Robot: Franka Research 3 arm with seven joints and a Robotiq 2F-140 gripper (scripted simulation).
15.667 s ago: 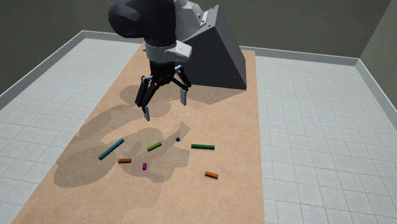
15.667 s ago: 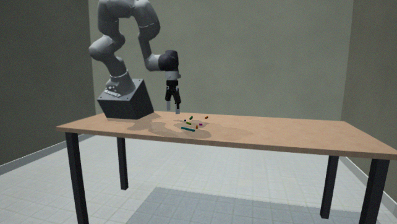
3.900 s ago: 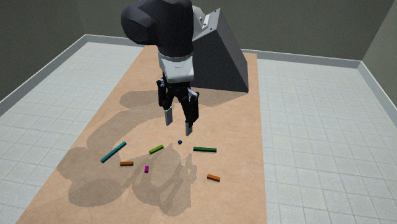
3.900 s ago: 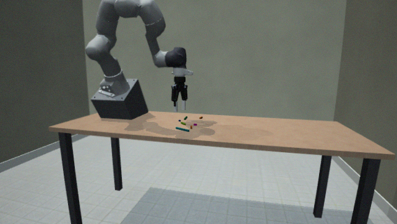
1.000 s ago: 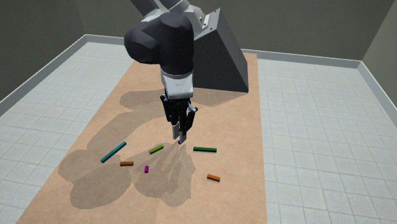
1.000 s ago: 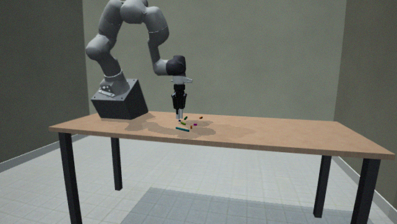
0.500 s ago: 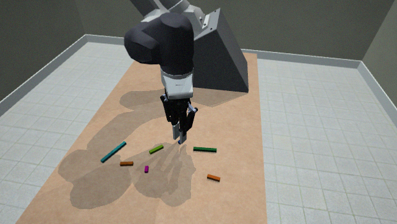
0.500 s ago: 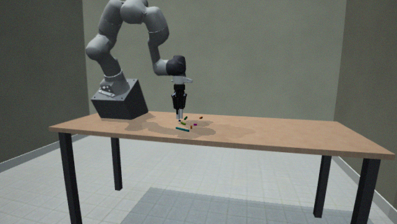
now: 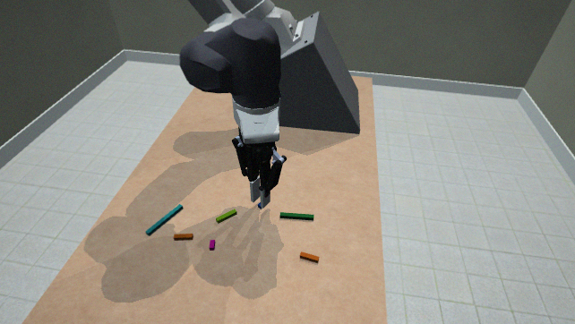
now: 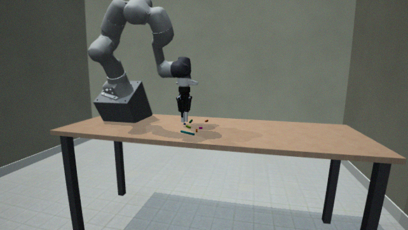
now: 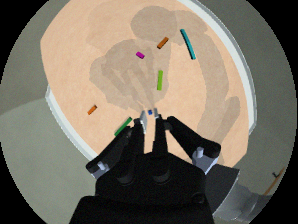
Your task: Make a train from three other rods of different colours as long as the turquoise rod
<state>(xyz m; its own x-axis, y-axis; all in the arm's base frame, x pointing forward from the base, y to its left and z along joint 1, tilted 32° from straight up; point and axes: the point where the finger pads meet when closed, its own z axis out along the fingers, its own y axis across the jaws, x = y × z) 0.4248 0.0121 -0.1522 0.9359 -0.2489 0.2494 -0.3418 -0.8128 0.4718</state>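
My gripper is now 50 mm above the blue rod. The rest, counted from my hand: green rod 90 mm to the left, 50 mm below, 10 mm ahead; then magenta rod 140 mm ahead, 60 mm to the right, 50 mm below; then lime rod 70 mm to the right, 60 mm ahead, 50 mm below.
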